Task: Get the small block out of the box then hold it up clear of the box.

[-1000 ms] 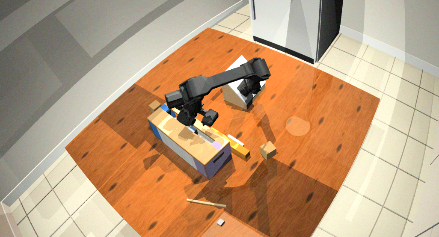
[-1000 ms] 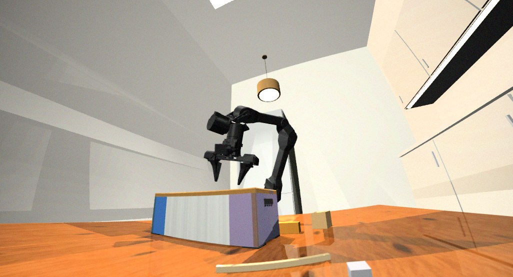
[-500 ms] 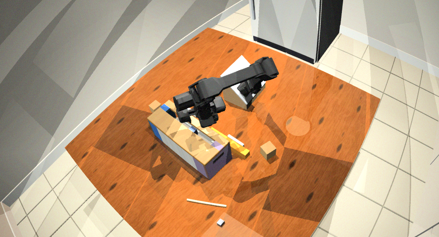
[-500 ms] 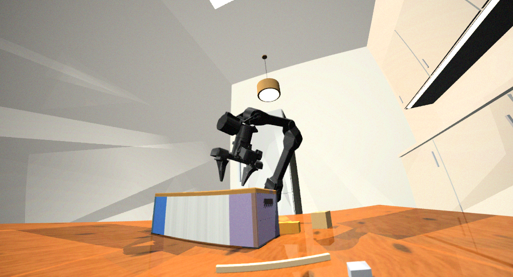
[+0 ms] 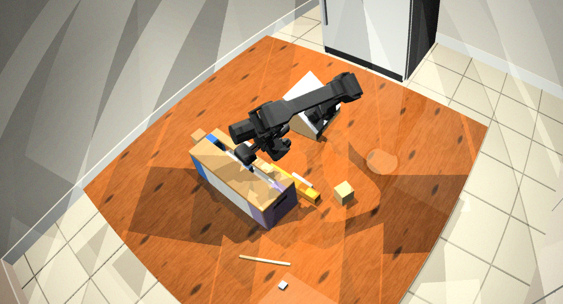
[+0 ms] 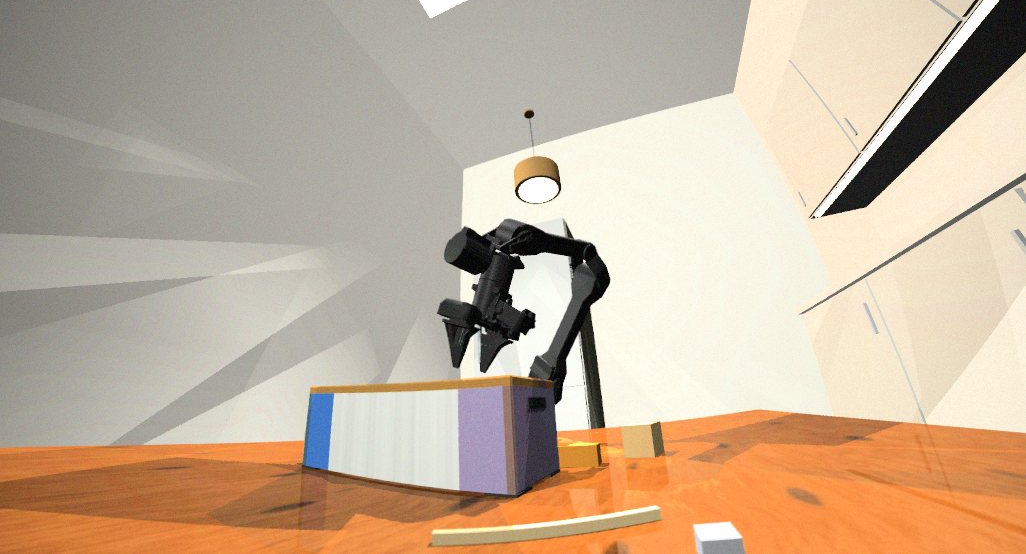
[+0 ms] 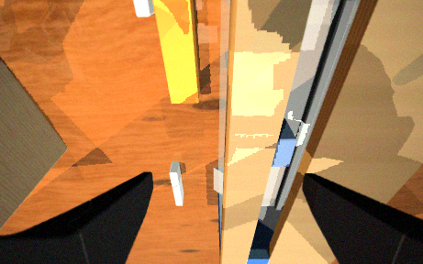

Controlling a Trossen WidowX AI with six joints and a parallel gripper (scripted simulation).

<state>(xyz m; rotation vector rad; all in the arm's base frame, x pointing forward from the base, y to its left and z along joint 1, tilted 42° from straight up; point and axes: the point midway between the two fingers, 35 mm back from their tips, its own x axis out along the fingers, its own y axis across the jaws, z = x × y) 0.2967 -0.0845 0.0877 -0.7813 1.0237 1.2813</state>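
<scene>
Right now the blue block is 7 cm below my gripper tip, 4 cm to the right of it and 4 cm ahead of it. Round my gripper tip: box: 10 cm below, 5 cm to the right, 3 cm ahead; then yellow bar: 14 cm below, 9 cm to the left, 3 cm behind; then thin stick: 27 cm ahead, 18 cm to the left, 16 cm below.
</scene>
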